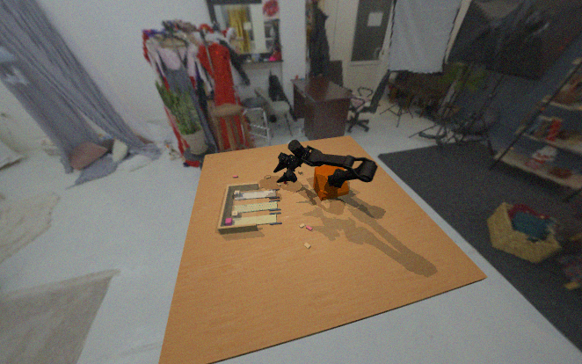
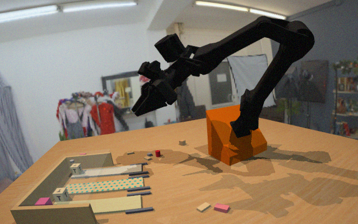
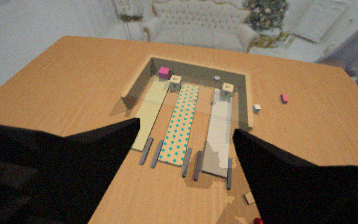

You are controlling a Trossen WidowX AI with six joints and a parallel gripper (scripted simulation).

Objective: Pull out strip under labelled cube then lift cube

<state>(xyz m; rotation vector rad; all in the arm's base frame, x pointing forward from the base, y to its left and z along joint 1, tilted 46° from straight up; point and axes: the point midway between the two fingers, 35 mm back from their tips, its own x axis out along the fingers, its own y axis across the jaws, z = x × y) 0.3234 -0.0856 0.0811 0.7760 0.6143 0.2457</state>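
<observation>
The red cylinder is 80 mm behind my gripper tip, 160 mm to the right of it and 190 mm below it. The rest, counted from my gripper tip: grey cylinder (50 mm behind, 180 mm to the right, 200 mm below).
</observation>
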